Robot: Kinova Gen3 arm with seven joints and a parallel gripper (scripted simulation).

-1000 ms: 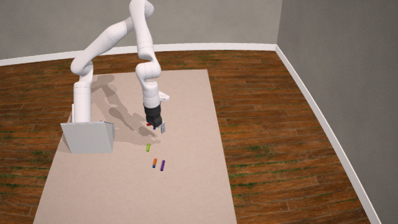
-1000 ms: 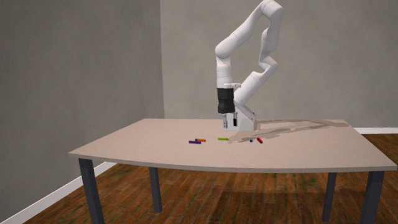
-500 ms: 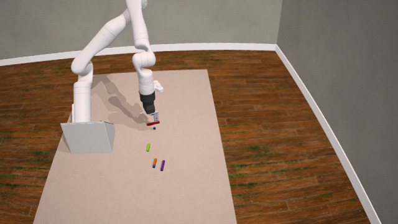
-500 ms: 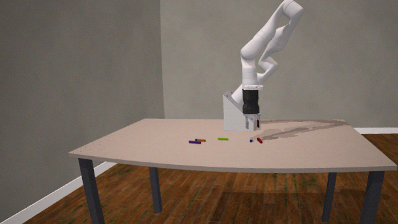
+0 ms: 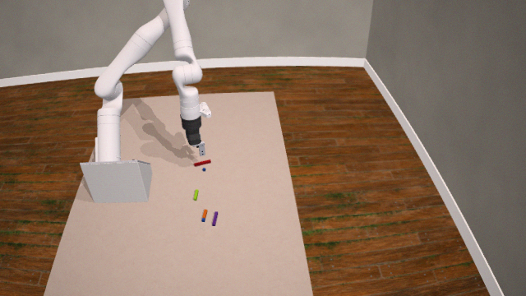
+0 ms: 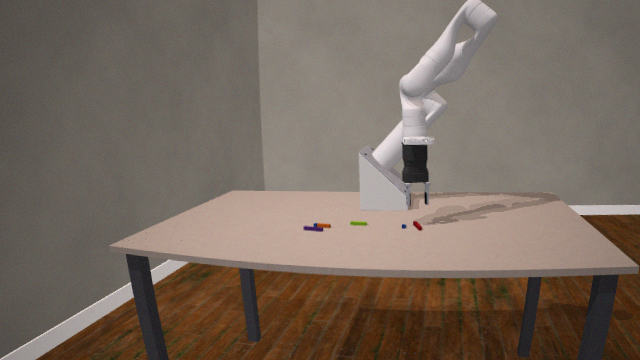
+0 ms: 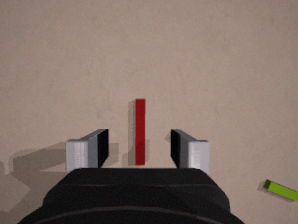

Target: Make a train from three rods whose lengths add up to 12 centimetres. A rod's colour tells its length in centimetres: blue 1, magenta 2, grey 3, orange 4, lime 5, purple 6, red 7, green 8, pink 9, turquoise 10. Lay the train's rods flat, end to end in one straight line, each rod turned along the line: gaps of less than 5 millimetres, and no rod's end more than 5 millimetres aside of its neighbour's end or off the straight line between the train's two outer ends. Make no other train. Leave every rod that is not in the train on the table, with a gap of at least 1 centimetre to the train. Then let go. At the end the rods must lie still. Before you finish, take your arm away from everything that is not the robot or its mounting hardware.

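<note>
Now: hand 8 cm above the red rod. Round my hand: orange rod 28 cm to the right, 8 cm below, 4 cm ahead; purple rod 30 cm to the right, 8 cm below, 8 cm ahead; lime rod 18 cm to the right, 8 cm below.
</note>
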